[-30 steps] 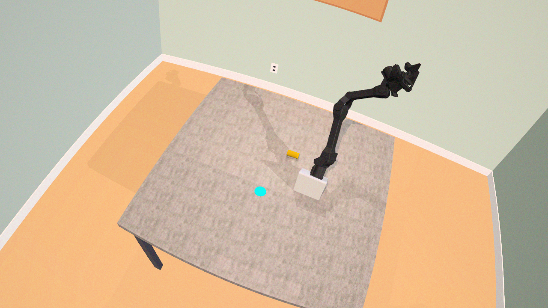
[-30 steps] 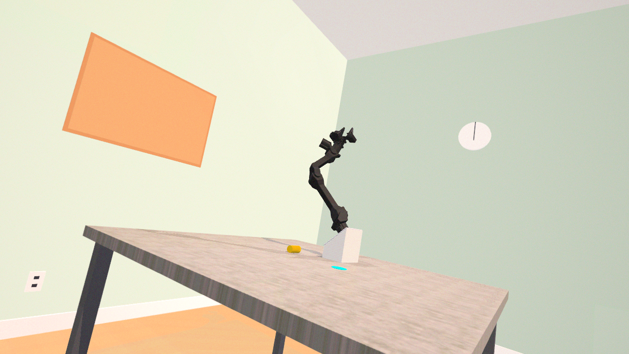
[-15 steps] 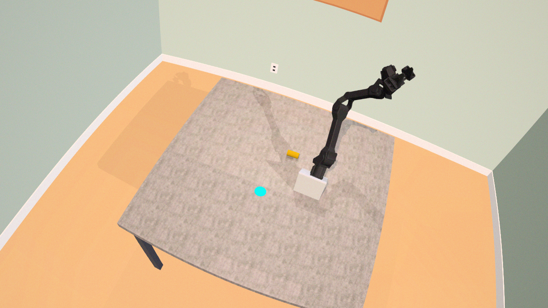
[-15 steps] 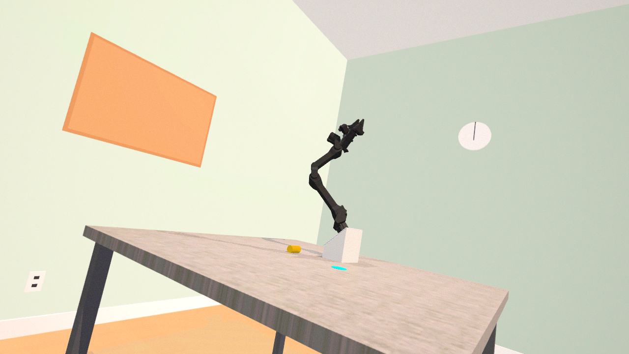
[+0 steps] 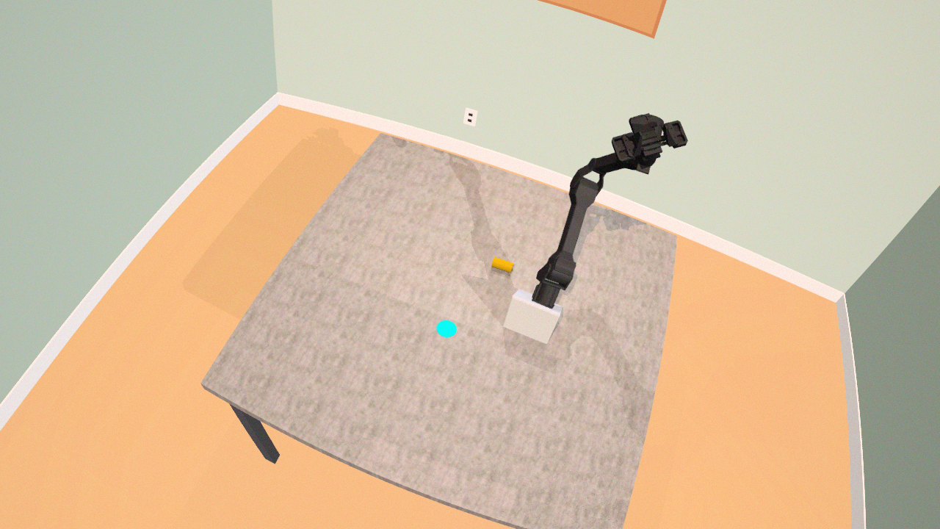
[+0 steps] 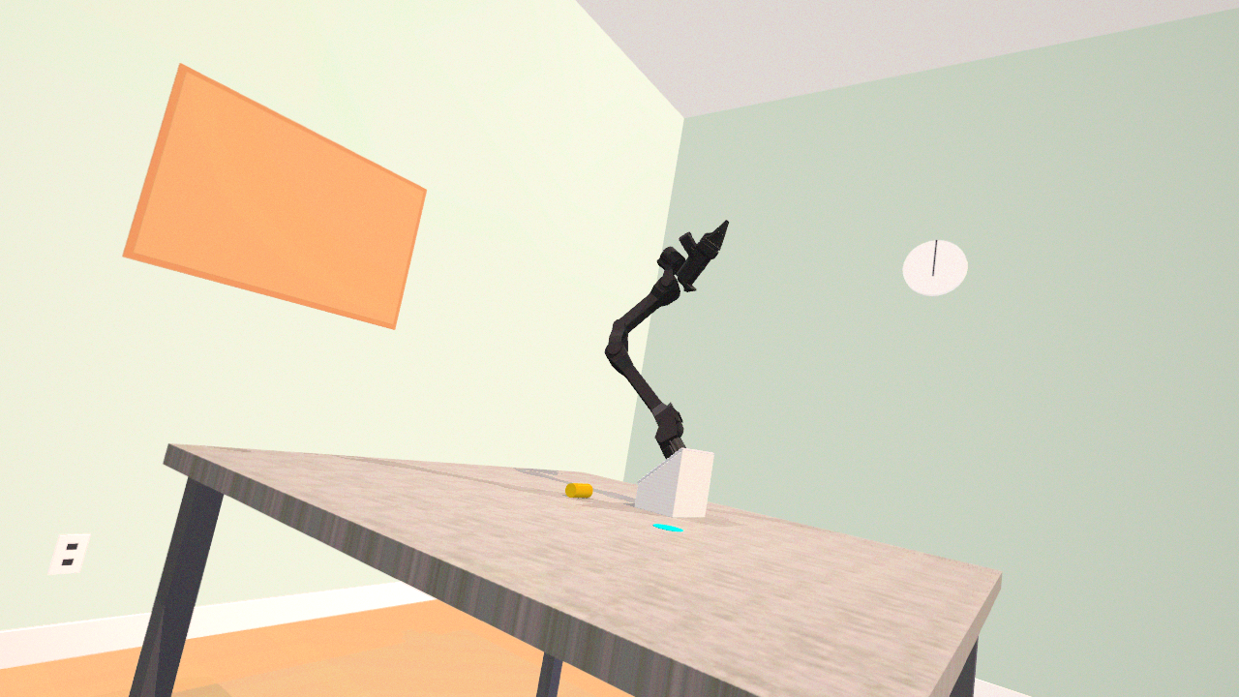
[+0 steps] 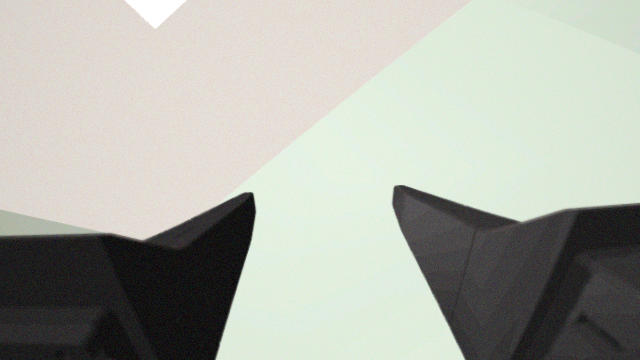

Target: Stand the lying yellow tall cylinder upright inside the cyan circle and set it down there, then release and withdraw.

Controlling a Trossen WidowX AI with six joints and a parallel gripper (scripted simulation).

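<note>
Right now the yellow cylinder is 28 cm ahead of my gripper tip, 11 cm to the right of it and 78 cm below it. Round my gripper tip: cyan circle 33 cm ahead, 19 cm to the left, 79 cm below.
</note>
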